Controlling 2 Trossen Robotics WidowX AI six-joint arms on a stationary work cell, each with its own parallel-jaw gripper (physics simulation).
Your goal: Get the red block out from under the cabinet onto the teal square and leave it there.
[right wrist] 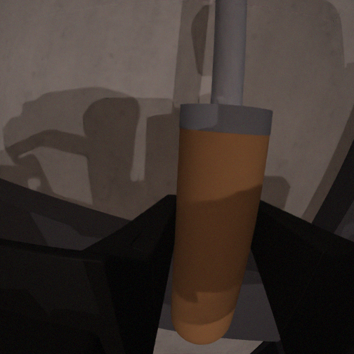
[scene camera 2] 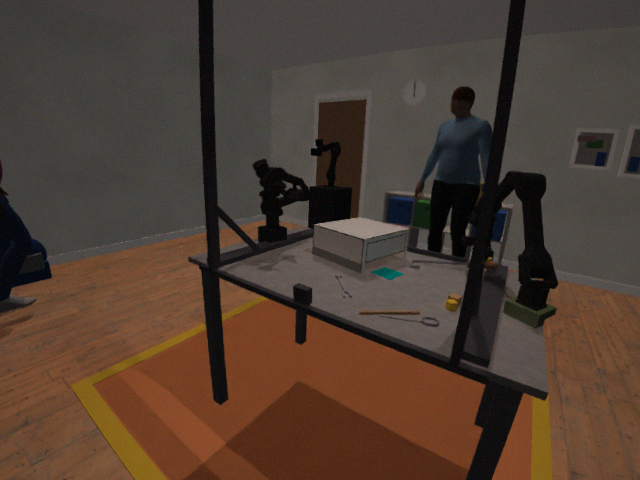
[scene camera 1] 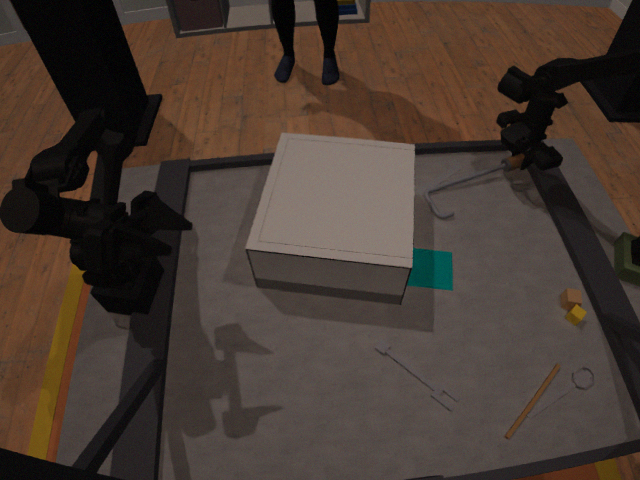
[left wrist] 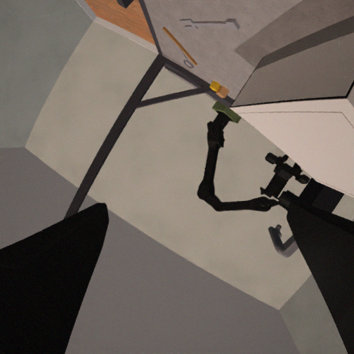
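Where they show: left gripper, fingertip midpoint: [scene camera 2: 292, 193] [scene camera 1: 182, 237]; right gripper, fingertip midpoint: [scene camera 1: 518, 164]; left arm's base at its link origin: [scene camera 2: 272, 227]; right arm's base at its link origin: [scene camera 2: 531, 303].
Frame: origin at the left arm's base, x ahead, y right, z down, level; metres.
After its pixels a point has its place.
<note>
The red block does not show in any view. The white cabinet [scene camera 1: 336, 201] {x 0.386, y -0.168, z -0.057 m} [scene camera 2: 338, 245] {x 0.399, y -0.043, z -0.001 m} [left wrist: 305, 135] stands mid-table. The teal square [scene camera 1: 436, 269] {x 0.596, y -0.127, z 0.078 m} [scene camera 2: 387, 272] {x 0.580, y -0.134, z 0.078 m} lies flat at its right side. My right gripper [scene camera 1: 516, 161] {x 0.811, y -0.440, z 0.059 m} [right wrist: 210, 205] is shut on the orange handle of a grey hook tool [scene camera 1: 467, 179] {x 0.676, y -0.372, z 0.060 m} [scene camera 2: 439, 261] {x 0.675, y -0.373, z 0.058 m} [right wrist: 229, 60], at the table's back right. The tool is low over the table, its bent end right of the cabinet and behind the square, apart from both. My left gripper [scene camera 1: 180, 238] {x 0.192, y 0.031, z -0.188 m} [left wrist: 200, 211] is open and empty, left of the cabinet.
A thin forked metal tool [scene camera 1: 412, 369] {x 0.549, y 0.088, z 0.072 m} [scene camera 2: 341, 285] {x 0.556, y 0.100, z 0.075 m} lies in front of the cabinet. An orange stick [scene camera 1: 532, 401] {x 0.763, y 0.132, z 0.071 m} [scene camera 2: 389, 312] {x 0.769, y 0.130, z 0.072 m} and a ringed wire tool [scene camera 1: 573, 380] {x 0.848, y 0.089, z 0.071 m} lie front right. Tan [scene camera 1: 572, 298] {x 0.863, y -0.068, z 0.048 m} and yellow [scene camera 1: 575, 314] {x 0.865, y -0.036, z 0.053 m} blocks are near the right rail.
</note>
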